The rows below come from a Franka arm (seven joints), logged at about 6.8 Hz.
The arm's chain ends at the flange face. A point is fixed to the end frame.
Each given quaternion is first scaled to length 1.
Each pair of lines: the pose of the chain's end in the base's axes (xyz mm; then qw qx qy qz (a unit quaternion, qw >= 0)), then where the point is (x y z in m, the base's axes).
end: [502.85 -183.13 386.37 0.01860 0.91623 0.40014 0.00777]
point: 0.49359 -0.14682 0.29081
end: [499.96 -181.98 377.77 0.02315 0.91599 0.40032 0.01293]
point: 0.49192 -0.14608 0.28195
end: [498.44 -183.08 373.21 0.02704 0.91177 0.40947 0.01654]
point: 0.49059 -0.14779 0.27714
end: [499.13 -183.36 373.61 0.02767 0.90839 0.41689 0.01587]
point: 0.49061 -0.14840 0.27748
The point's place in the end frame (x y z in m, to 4 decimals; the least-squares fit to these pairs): 0.0204 -0.0353 0.0942
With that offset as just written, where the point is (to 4 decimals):
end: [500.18 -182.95 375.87 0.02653 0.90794 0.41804 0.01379]
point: 0.4911 -0.1480 0.2798
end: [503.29 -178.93 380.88 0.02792 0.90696 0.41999 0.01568]
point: 0.4945 -0.1441 0.2847
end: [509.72 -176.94 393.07 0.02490 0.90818 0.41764 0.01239]
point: 0.5003 -0.1418 0.2971
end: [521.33 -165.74 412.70 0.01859 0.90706 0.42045 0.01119]
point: 0.5110 -0.1297 0.3172
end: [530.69 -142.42 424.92 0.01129 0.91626 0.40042 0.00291]
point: 0.5200 -0.1052 0.3299
